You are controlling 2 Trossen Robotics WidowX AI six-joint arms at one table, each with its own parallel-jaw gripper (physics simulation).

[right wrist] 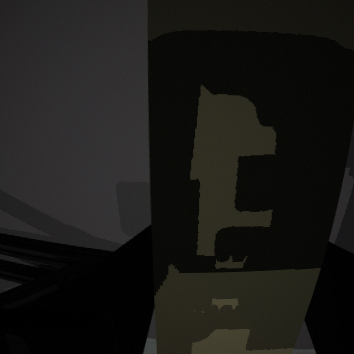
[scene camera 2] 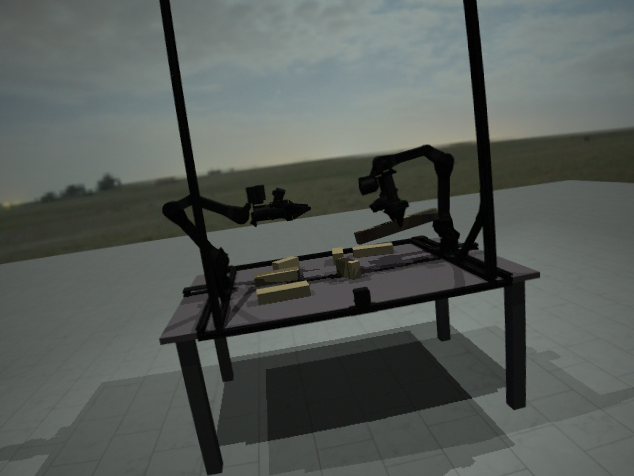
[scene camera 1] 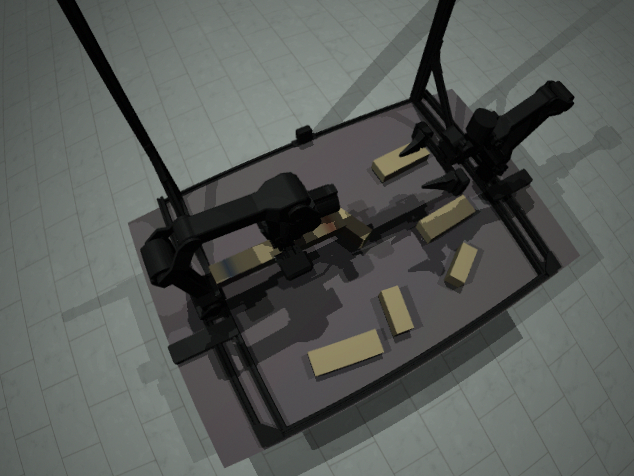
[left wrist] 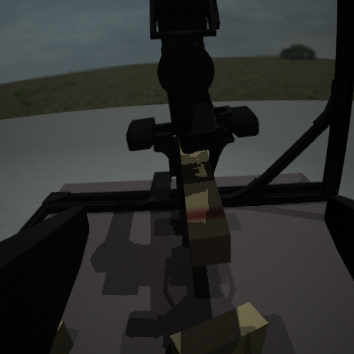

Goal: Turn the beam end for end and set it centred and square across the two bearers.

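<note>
A long wooden beam is held in the air. A blue band shows near its left end and a red band near its right end in scene camera 1. In scene camera 2 it slopes, its left end lower. My right gripper points down and is shut on the beam between the bands. My left gripper is open and empty, raised well above the table and apart from the beam. Plain wooden blocks lie below; which two are the bearers I cannot tell.
In scene camera 1, a block is close to the beam's right end. Other blocks are spread to the right and front; one is partly behind the left fingers. Dark frame rails edge the table.
</note>
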